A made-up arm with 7 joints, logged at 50 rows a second.
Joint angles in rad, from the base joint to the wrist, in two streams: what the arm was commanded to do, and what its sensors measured. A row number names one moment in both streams.
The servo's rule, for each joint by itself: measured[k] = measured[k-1] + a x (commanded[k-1-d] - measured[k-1]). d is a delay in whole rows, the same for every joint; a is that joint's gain. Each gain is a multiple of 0.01, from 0.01 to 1. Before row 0 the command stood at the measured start. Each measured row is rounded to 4 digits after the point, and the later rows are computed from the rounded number. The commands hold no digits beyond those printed.
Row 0, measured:
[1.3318, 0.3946, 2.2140, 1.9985, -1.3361, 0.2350, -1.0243]
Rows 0 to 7, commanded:
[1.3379, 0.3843, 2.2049, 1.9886, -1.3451, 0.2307, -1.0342]
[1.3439, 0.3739, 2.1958, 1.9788, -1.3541, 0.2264, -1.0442]
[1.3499, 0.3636, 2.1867, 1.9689, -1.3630, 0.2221, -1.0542]
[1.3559, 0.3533, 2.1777, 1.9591, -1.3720, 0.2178, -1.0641]
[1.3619, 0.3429, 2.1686, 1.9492, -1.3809, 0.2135, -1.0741]
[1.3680, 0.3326, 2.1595, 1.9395, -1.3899, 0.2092, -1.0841]
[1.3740, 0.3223, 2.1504, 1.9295, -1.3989, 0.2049, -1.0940]
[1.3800, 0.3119, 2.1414, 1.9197, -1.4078, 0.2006, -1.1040]
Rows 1 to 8, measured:
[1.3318, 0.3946, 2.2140, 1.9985, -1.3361, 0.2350, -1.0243]
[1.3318, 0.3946, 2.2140, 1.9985, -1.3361, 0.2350, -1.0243]
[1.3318, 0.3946, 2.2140, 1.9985, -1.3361, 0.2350, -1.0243]
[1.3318, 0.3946, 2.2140, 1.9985, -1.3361, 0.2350, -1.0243]
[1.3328, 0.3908, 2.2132, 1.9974, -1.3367, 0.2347, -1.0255]
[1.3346, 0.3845, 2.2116, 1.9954, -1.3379, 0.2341, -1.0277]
[1.3370, 0.3768, 2.2094, 1.9925, -1.3397, 0.2333, -1.0309]
[1.3400, 0.3681, 2.2065, 1.9888, -1.3420, 0.2322, -1.0349]
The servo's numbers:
d 4
a 0.16 0.37 0.09 0.11 0.07 0.07 0.12

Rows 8 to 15, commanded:
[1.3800, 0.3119, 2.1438, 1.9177, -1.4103, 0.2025, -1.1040]
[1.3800, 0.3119, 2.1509, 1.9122, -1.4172, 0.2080, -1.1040]
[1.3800, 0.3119, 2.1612, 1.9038, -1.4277, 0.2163, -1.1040]
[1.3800, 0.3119, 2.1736, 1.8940, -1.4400, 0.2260, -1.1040]
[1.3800, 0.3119, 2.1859, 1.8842, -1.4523, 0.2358, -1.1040]
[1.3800, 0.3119, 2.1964, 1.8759, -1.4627, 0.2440, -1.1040]
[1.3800, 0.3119, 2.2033, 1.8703, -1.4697, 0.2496, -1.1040]
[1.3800, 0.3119, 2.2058, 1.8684, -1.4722, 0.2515, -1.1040]
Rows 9 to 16, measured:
[1.3435, 0.3588, 2.2031, 1.9844, -1.3447, 0.2309, -1.0396]
[1.3474, 0.3491, 2.1992, 1.9795, -1.3479, 0.2294, -1.0449]
[1.3517, 0.3392, 2.1948, 1.9740, -1.3515, 0.2277, -1.0508]
[1.3562, 0.3291, 2.1900, 1.9680, -1.3554, 0.2258, -1.0572]
[1.3600, 0.3227, 2.1858, 1.9625, -1.3592, 0.2242, -1.0628]
[1.3632, 0.3187, 2.1827, 1.9570, -1.3633, 0.2231, -1.0677]
[1.3659, 0.3162, 2.1808, 1.9511, -1.3678, 0.2226, -1.0721]
[1.3682, 0.3146, 2.1802, 1.9448, -1.3729, 0.2228, -1.0759]

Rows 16 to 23, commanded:
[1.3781, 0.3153, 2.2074, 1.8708, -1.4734, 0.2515, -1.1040]
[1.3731, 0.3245, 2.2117, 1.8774, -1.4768, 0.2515, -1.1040]
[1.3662, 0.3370, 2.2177, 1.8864, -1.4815, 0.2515, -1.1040]
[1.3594, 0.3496, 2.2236, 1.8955, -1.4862, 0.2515, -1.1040]
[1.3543, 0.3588, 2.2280, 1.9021, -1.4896, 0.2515, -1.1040]
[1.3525, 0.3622, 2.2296, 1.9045, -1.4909, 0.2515, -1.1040]
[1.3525, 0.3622, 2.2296, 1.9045, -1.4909, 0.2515, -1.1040]
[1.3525, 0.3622, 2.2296, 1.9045, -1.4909, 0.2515, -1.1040]
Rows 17 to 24, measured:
[1.3701, 0.3136, 2.1807, 1.9381, -1.3785, 0.2237, -1.0793]
[1.3717, 0.3130, 2.1821, 1.9313, -1.3844, 0.2251, -1.0823]
[1.3730, 0.3126, 2.1840, 1.9246, -1.3904, 0.2268, -1.0849]
[1.3741, 0.3123, 2.1860, 1.9184, -1.3961, 0.2285, -1.0872]
[1.3747, 0.3134, 2.1879, 1.9132, -1.4015, 0.2301, -1.0892]
[1.3744, 0.3175, 2.1900, 1.9093, -1.4068, 0.2316, -1.0910]
[1.3731, 0.3247, 2.1925, 1.9068, -1.4120, 0.2330, -1.0926]
[1.3709, 0.3339, 2.1953, 1.9056, -1.4172, 0.2343, -1.0940]

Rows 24 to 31, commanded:
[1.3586, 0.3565, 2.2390, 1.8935, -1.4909, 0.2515, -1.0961]
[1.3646, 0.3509, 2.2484, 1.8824, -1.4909, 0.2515, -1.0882]
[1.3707, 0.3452, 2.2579, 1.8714, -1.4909, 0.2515, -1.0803]
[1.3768, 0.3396, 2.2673, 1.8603, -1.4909, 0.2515, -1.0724]
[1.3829, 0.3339, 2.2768, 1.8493, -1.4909, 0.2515, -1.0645]
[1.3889, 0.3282, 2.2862, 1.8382, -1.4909, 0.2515, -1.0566]
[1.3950, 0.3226, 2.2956, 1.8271, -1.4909, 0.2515, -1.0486]
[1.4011, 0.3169, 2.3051, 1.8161, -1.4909, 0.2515, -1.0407]
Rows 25 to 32, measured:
[1.3682, 0.3431, 2.1982, 1.9052, -1.4223, 0.2355, -1.0952]
[1.3657, 0.3502, 2.2010, 1.9051, -1.4271, 0.2366, -1.0963]
[1.3636, 0.3546, 2.2036, 1.9050, -1.4316, 0.2376, -1.0972]
[1.3618, 0.3574, 2.2059, 1.9049, -1.4358, 0.2386, -1.0980]
[1.3613, 0.3571, 2.2089, 1.9036, -1.4397, 0.2395, -1.0978]
[1.3618, 0.3548, 2.2125, 1.9013, -1.4433, 0.2403, -1.0966]
[1.3632, 0.3512, 2.2166, 1.8980, -1.4466, 0.2411, -1.0946]
[1.3654, 0.3469, 2.2212, 1.8939, -1.4497, 0.2418, -1.0919]

